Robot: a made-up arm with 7 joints. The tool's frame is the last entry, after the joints. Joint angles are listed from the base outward.
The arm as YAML. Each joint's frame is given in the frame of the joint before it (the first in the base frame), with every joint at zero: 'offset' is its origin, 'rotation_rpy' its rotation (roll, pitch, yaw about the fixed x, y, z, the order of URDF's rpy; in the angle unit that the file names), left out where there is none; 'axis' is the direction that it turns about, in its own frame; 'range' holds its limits. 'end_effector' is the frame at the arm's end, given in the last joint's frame.
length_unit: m
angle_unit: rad
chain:
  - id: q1
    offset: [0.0, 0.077, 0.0]
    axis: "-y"
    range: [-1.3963, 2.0]
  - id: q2
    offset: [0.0, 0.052, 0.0]
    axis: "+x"
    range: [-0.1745, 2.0]
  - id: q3
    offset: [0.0, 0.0, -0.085]
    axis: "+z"
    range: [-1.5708, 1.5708]
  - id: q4
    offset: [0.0, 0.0, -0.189]
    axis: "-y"
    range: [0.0, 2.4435]
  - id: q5
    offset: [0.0, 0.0, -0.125]
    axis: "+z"
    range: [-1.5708, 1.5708]
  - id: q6
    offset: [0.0, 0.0, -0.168]
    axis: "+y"
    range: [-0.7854, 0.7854]
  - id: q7
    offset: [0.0, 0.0, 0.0]
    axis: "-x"
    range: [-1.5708, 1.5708]
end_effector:
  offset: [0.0, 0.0, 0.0]
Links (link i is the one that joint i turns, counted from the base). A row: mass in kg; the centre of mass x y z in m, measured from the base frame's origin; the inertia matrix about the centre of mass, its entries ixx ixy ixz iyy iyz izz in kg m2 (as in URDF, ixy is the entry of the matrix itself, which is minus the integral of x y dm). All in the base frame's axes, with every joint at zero. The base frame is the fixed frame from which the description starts. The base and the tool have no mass.
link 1: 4.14; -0.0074 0.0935 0.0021; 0.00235 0 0 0.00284 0 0.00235
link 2: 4.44; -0.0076 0.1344 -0.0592; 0.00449 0 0 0.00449 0 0.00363
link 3: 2.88; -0.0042 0.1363 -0.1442; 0.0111 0 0 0.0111 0 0.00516
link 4: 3.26; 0.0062 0.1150 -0.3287; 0.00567 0 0 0.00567 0 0.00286
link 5: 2.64; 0.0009 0.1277 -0.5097; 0.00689 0 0 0.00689 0 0.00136
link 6: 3.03; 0.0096 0.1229 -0.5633; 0.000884 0 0 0.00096 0 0.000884
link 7: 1.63; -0.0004 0.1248 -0.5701; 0.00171 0 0 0.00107 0 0.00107
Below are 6 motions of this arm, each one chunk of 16 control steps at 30 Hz.
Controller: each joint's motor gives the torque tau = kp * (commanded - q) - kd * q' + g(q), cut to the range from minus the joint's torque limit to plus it. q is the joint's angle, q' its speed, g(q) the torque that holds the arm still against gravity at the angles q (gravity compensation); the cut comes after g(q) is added. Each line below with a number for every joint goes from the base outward.
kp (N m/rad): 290 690 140 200 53 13 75
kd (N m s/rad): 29 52 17 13 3.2 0.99 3.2
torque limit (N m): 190 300 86 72 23 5.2 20
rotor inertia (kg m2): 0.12 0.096 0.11 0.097 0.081 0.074 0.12
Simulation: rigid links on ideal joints. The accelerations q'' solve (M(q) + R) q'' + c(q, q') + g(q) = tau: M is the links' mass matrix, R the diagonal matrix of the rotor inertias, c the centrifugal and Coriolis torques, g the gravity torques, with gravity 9.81 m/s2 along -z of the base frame. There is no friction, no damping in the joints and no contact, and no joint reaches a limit. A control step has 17 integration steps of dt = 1/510 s. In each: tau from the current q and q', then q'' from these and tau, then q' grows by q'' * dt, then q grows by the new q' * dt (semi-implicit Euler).
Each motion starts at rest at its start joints. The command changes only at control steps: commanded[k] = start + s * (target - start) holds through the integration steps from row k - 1 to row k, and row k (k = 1, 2, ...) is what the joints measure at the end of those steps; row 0 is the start. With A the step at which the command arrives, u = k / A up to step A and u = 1 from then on. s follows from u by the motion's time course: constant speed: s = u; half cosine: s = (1 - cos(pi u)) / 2; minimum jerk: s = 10 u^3 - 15 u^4 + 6 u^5; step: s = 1 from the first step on.
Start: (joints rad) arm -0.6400 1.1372 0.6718 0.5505 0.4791 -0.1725 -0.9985
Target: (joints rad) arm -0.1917 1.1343 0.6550 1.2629 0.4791 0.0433 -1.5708
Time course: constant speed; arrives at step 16
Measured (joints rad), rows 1 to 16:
1: -0.6359 1.1352 0.6729 0.5566 0.4791 -0.1713 -1.0080
2: -0.6262 1.1318 0.6728 0.5742 0.4790 -0.1675 -1.0330
3: -0.6111 1.1285 0.6712 0.6031 0.4787 -0.1605 -1.0689
4: -0.5915 1.1263 0.6685 0.6412 0.4785 -0.1505 -1.1092
5: -0.5683 1.1256 0.6655 0.6858 0.4783 -0.1379 -1.1492
6: -0.5424 1.1263 0.6628 0.7342 0.4782 -0.1235 -1.1872
7: -0.5149 1.1279 0.6605 0.7844 0.4782 -0.1079 -1.2234
8: -0.4864 1.1299 0.6588 0.8348 0.4783 -0.0918 -1.2586
9: -0.4575 1.1319 0.6577 0.8844 0.4784 -0.0758 -1.2937
10: -0.4286 1.1336 0.6570 0.9327 0.4786 -0.0602 -1.3290
11: -0.3998 1.1347 0.6565 0.9795 0.4787 -0.0452 -1.3646
12: -0.3714 1.1354 0.6561 1.0251 0.4788 -0.0309 -1.4005
13: -0.3433 1.1357 0.6555 1.0697 0.4789 -0.0171 -1.4363
14: -0.3153 1.1356 0.6548 1.1137 0.4789 -0.0037 -1.4722
15: -0.2876 1.1354 0.6540 1.1573 0.4789 0.0095 -1.5080
16: -0.2599 1.1350 0.6529 1.2010 0.4789 0.0225 -1.5438

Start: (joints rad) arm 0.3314 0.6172 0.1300 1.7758 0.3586 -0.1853 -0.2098
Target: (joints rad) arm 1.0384 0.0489 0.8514 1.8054 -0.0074 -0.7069 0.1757
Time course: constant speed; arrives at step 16
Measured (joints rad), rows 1 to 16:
1: 0.3382 0.6048 0.1381 1.7741 0.3526 -0.1883 -0.2033
2: 0.3545 0.5829 0.1533 1.7713 0.3385 -0.1981 -0.1864
3: 0.3791 0.5554 0.1749 1.7694 0.3188 -0.2156 -0.1622
4: 0.4105 0.5248 0.2022 1.7693 0.2964 -0.2403 -0.1350
5: 0.4471 0.4925 0.2344 1.7712 0.2732 -0.2709 -0.1081
6: 0.4875 0.4593 0.2706 1.7746 0.2500 -0.3053 -0.0825
7: 0.5307 0.4256 0.3100 1.7790 0.2270 -0.3419 -0.0581
8: 0.5755 0.3916 0.3516 1.7837 0.2043 -0.3792 -0.0344
9: 0.6211 0.3574 0.3949 1.7884 0.1817 -0.4160 -0.0108
10: 0.6668 0.3230 0.4392 1.7927 0.1591 -0.4520 0.0129
11: 0.7124 0.2884 0.4842 1.7964 0.1364 -0.4867 0.0369
12: 0.7577 0.2536 0.5295 1.7996 0.1137 -0.5204 0.0609
13: 0.8025 0.2186 0.5750 1.8022 0.0910 -0.5532 0.0851
14: 0.8470 0.1835 0.6206 1.8044 0.0681 -0.5855 0.1092
15: 0.8911 0.1482 0.6662 1.8063 0.0453 -0.6174 0.1333
16: 0.9351 0.1129 0.7118 1.8080 0.0224 -0.6493 0.1574

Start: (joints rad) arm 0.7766 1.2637 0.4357 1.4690 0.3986 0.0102 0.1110
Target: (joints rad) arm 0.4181 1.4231 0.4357 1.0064 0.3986 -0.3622 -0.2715
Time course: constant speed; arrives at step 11
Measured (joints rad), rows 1 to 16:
1: 0.7692 1.2695 0.4357 1.4628 0.3990 0.0072 0.1018
2: 0.7553 1.2794 0.4363 1.4450 0.3994 -0.0025 0.0777
3: 0.7361 1.2913 0.4375 1.4157 0.3997 -0.0200 0.0429
4: 0.7127 1.3040 0.4386 1.3774 0.3998 -0.0450 0.0037
5: 0.6860 1.3170 0.4393 1.3335 0.3997 -0.0762 -0.0353
6: 0.6568 1.3300 0.4392 1.2871 0.3994 -0.1116 -0.0725
7: 0.6260 1.3429 0.4384 1.2404 0.3991 -0.1496 -0.1078
8: 0.5941 1.3559 0.4369 1.1945 0.3988 -0.1886 -0.1421
9: 0.5616 1.3691 0.4352 1.1499 0.3985 -0.2275 -0.1763
10: 0.5288 1.3825 0.4334 1.1064 0.3983 -0.2657 -0.2106
11: 0.4959 1.3962 0.4318 1.0638 0.3982 -0.3027 -0.2451
12: 0.4715 1.4046 0.4315 1.0286 0.3978 -0.3355 -0.2707
13: 0.4540 1.4092 0.4315 1.0055 0.3975 -0.3609 -0.2814
14: 0.4416 1.4120 0.4313 0.9938 0.3974 -0.3776 -0.2815
15: 0.4331 1.4141 0.4309 0.9906 0.3974 -0.3862 -0.2771
16: 0.4275 1.4159 0.4306 0.9925 0.3976 -0.3882 -0.2729

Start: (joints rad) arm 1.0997 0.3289 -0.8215 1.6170 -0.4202 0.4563 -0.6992
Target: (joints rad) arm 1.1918 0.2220 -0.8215 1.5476 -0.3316 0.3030 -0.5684
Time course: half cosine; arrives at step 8
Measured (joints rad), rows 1 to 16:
1: 1.1001 0.3279 -0.8214 1.6160 -0.4194 0.4557 -0.6979
2: 1.1021 0.3238 -0.8212 1.6121 -0.4159 0.4529 -0.6920
3: 1.1067 0.3155 -0.8211 1.6042 -0.4083 0.4456 -0.6788
4: 1.1146 0.3027 -0.8214 1.5929 -0.3965 0.4325 -0.6581
5: 1.1254 0.2868 -0.8220 1.5800 -0.3816 0.4132 -0.6324
6: 1.1383 0.2696 -0.8228 1.5674 -0.3657 0.3890 -0.6060
7: 1.1517 0.2535 -0.8237 1.5576 -0.3512 0.3624 -0.5834
8: 1.1641 0.2407 -0.8243 1.5522 -0.3403 0.3369 -0.5685
9: 1.1743 0.2321 -0.8245 1.5510 -0.3340 0.3156 -0.5624
10: 1.1820 0.2268 -0.8239 1.5521 -0.3313 0.3002 -0.5625
11: 1.1875 0.2237 -0.8229 1.5535 -0.3305 0.2908 -0.5652
12: 1.1912 0.2222 -0.8218 1.5541 -0.3305 0.2867 -0.5677
13: 1.1934 0.2215 -0.8208 1.5539 -0.3307 0.2866 -0.5691
14: 1.1945 0.2213 -0.8201 1.5530 -0.3310 0.2891 -0.5694
15: 1.1948 0.2214 -0.8196 1.5516 -0.3312 0.2928 -0.5691
16: 1.1946 0.2216 -0.8195 1.5502 -0.3314 0.2968 -0.5687

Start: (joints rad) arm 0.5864 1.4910 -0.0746 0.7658 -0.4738 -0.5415 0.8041
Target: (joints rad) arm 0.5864 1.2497 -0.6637 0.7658 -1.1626 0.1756 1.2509
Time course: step
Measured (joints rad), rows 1 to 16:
1: 0.6258 1.4617 -0.1368 0.7602 -0.6189 -0.5045 0.8977
2: 0.6349 1.4098 -0.2309 0.7569 -0.8624 -0.3968 1.0860
3: 0.6247 1.3535 -0.3325 0.7570 -1.0426 -0.2410 1.2353
4: 0.6072 1.3038 -0.4268 0.7624 -1.1366 -0.0752 1.3032
5: 0.5896 1.2659 -0.5061 0.7716 -1.1708 0.0724 1.3080
6: 0.5756 1.2409 -0.5675 0.7811 -1.1754 0.1855 1.2850
7: 0.5665 1.2272 -0.6117 0.7877 -1.1703 0.2582 1.2607
8: 0.5622 1.2222 -0.6409 0.7899 -1.1647 0.2932 1.2466
9: 0.5619 1.2231 -0.6583 0.7878 -1.1614 0.2980 1.2427
10: 0.5641 1.2274 -0.6670 0.7829 -1.1605 0.2826 1.2448
11: 0.5679 1.2333 -0.6700 0.7767 -1.1608 0.2564 1.2483
12: 0.5722 1.2392 -0.6696 0.7707 -1.1616 0.2271 1.2509
13: 0.5764 1.2444 -0.6676 0.7660 -1.1624 0.2003 1.2519
14: 0.5799 1.2483 -0.6651 0.7628 -1.1630 0.1792 1.2519
15: 0.5827 1.2509 -0.6629 0.7612 -1.1633 0.1649 1.2515
16: 0.5847 1.2522 -0.6614 0.7609 -1.1633 0.1572 1.2510

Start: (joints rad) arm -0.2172 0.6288 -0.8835 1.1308 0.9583 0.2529 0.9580
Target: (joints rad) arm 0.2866 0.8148 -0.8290 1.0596 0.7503 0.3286 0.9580
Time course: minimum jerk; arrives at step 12
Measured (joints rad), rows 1 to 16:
1: -0.2169 0.6290 -0.8838 1.1307 0.9580 0.2529 0.9580
2: -0.2147 0.6303 -0.8859 1.1302 0.9560 0.2532 0.9580
3: -0.2078 0.6342 -0.8908 1.1284 0.9496 0.2540 0.9580
4: -0.1929 0.6422 -0.8985 1.1244 0.9368 0.2562 0.9580
5: -0.1675 0.6551 -0.9074 1.1176 0.9166 0.2602 0.9580
6: -0.1301 0.6732 -0.9151 1.1078 0.8902 0.2665 0.9580
7: -0.0811 0.6954 -0.9188 1.0954 0.8598 0.2753 0.9580
8: -0.0227 0.7202 -0.9165 1.0816 0.8288 0.2863 0.9579
9: 0.0411 0.7453 -0.9067 1.0682 0.8005 0.2987 0.9578
10: 0.1054 0.7687 -0.8899 1.0572 0.7781 0.3113 0.9577
11: 0.1651 0.7884 -0.8676 1.0504 0.7631 0.3227 0.9577
12: 0.2158 0.8034 -0.8433 1.0485 0.7555 0.3319 0.9577
13: 0.2557 0.8136 -0.8210 1.0510 0.7532 0.3380 0.9577
14: 0.2847 0.8196 -0.8037 1.0560 0.7533 0.3410 0.9578
15: 0.3037 0.8224 -0.7925 1.0614 0.7540 0.3413 0.9579
16: 0.3143 0.8229 -0.7871 1.0659 0.7543 0.3397 0.9580

